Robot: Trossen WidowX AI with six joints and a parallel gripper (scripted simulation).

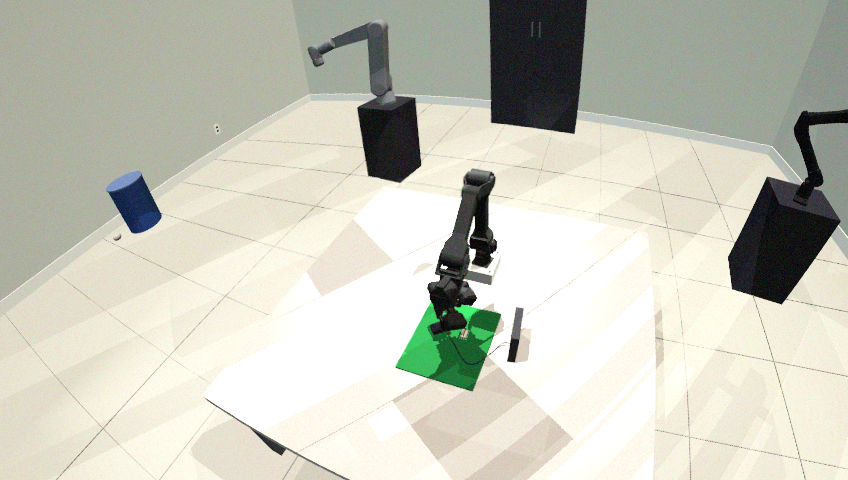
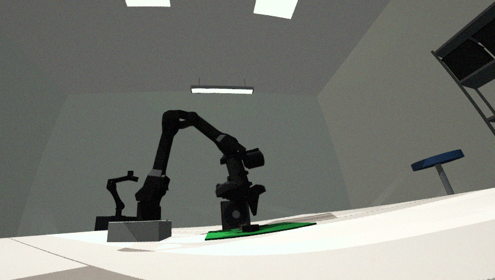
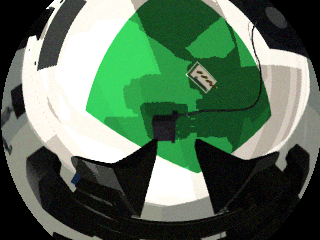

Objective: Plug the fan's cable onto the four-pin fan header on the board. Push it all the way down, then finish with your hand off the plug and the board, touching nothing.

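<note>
The black plug is 30 mm below my gripper tip and 20 mm to the right of it. Also, from my gripper tip: fan (220 mm to the left, 50 mm behind, 10 mm above); white four-pin header (70 mm to the left, 50 mm below, 20 mm behind); green board (60 mm below, 40 mm to the left, 10 mm ahead).
</note>
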